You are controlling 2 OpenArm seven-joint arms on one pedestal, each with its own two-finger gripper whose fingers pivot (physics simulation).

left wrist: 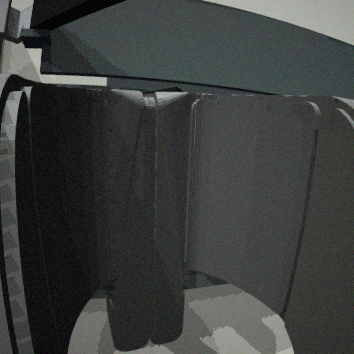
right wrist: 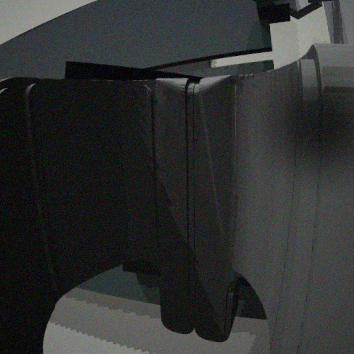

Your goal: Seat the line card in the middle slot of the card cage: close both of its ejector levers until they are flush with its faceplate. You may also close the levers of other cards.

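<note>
My left gripper is shut, its two dark fingertips pressed together with nothing between them. My right gripper is shut too, its fingertips side by side and empty. A broad dark blue-grey surface spans the top of both wrist views, behind the gripper bodies; I cannot tell whether it belongs to the card cage. The line card, its slot and its ejector levers cannot be made out in either wrist view. The gripper bodies hide most of what lies beyond them.
A small dark block shows at the upper left of the left wrist view, and another dark block at the upper right of the right wrist view. A pale surface with shadows lies beyond the fingertips.
</note>
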